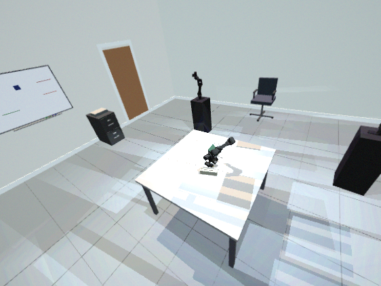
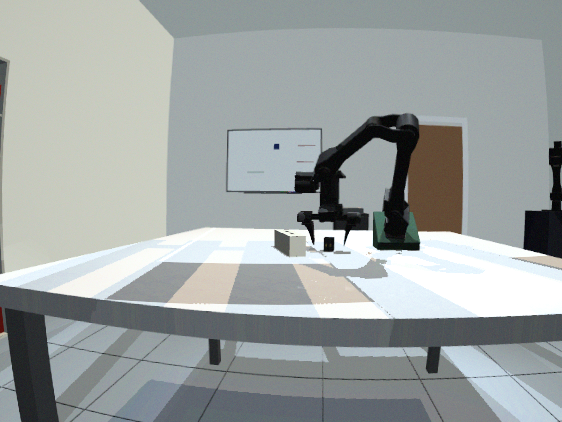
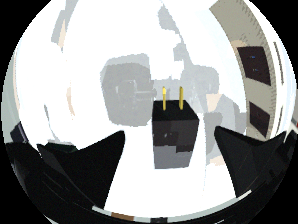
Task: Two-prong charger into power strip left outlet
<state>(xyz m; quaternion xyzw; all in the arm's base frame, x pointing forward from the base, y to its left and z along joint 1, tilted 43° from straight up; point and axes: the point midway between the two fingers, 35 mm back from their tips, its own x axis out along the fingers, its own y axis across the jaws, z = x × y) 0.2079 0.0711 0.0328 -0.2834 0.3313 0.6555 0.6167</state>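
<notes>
Now: the dark grey charger 20 mm to the left of my gripper tip.
</notes>
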